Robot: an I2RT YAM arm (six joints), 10 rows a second.
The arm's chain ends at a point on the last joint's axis. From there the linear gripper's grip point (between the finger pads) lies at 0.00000 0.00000 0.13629 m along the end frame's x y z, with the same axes.
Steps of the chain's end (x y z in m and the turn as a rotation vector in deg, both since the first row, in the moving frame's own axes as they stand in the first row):
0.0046, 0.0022, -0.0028, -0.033, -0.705, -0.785
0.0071, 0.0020, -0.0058, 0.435, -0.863, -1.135
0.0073, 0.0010, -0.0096, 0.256, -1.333, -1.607
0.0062, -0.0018, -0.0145, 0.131, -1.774, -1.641
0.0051, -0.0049, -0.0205, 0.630, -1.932, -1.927
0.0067, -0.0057, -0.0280, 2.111, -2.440, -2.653
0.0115, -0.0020, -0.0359, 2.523, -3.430, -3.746
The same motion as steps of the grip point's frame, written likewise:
0.0029, 0.0023, -0.0028, -0.033, -0.705, -0.785
0.0050, 0.0010, -0.0058, 0.435, -0.863, -1.135
0.0041, 0.0004, -0.0096, 0.256, -1.333, -1.607
0.0020, -0.0021, -0.0146, 0.131, -1.774, -1.641
0.0005, -0.0063, -0.0206, 0.630, -1.932, -1.927
0.0008, -0.0106, -0.0282, 2.111, -2.440, -2.653
0.0032, -0.0077, -0.0363, 2.523, -3.430, -3.746

